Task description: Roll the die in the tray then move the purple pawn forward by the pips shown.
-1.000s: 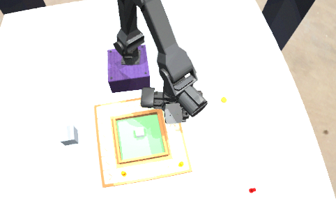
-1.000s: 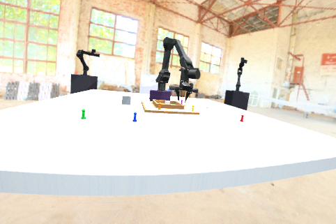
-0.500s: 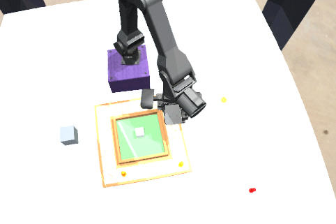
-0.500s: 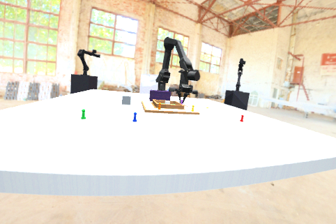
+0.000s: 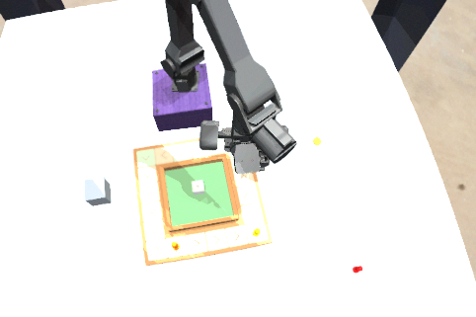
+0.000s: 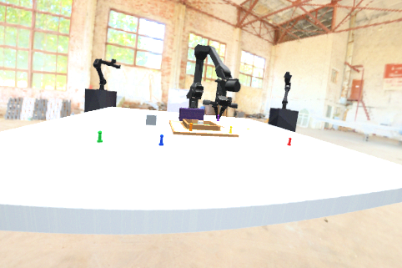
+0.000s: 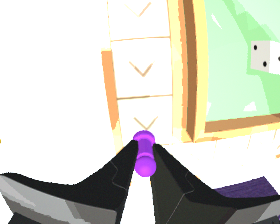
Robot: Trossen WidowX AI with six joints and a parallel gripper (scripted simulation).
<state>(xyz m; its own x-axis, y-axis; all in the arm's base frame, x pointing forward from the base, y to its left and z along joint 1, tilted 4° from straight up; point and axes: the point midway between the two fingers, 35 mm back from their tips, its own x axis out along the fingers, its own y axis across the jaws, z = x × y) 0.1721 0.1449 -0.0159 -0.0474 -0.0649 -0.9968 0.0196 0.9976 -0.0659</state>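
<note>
My gripper tip is 10 cm to the left of the white die, 8 cm short of it and 2 cm above it. Round my gripper tip: purple pawn 1 cm above; yellow pawn 18 cm ahead, 4 cm to the left, 2 cm below; orange pawn 22 cm ahead, 14 cm to the right, 2 cm below.
</note>
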